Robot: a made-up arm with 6 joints. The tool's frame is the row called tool.
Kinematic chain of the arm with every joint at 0, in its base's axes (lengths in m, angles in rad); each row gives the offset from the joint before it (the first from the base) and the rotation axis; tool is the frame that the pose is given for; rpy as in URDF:
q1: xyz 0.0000 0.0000 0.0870 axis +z
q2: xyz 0.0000 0.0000 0.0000 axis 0.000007 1 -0.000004
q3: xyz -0.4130 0.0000 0.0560 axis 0.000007 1 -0.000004
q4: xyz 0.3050 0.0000 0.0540 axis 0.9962 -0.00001 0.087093
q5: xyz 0.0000 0.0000 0.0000 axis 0.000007 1 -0.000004
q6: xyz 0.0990 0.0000 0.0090 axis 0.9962 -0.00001 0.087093
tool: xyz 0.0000 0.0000 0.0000 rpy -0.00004 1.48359 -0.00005
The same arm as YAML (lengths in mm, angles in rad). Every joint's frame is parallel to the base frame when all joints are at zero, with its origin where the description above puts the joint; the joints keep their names.
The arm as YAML. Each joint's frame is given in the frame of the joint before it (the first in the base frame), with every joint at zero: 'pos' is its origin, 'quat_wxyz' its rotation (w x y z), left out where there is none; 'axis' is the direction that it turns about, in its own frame. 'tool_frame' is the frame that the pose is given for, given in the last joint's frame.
length_unit: mm
angle_unit: rad
joints:
  - joint: q1
    pos: [0.0, 0.0, 87.0]
    axis: [0.0, 0.0, 1.0]
  - joint: q2
    pos: [0.0, 0.0, 0.0]
    axis: [0.0, 1.0, 0.0]
  - joint: q3
    pos: [-413.0, 0.0, 56.0]
    axis: [0.0, 1.0, 0.0]
  - joint: q4
    pos: [305.0, 0.0, 54.0]
    axis: [0.9962, 0.0, 0.0871]
  - joint: q5
    pos: [0.0, 0.0, 0.0]
    axis: [0.0, 1.0, 0.0]
  - joint: q6
    pos: [99.0, 0.0, 9.0]
    axis: [0.9962, 0.0, 0.0871]
tool_frame:
  pos: [0.0, 0.0, 0.0]
  quat_wxyz: [0.737257, 0.000002, 0.675612, -0.000005]

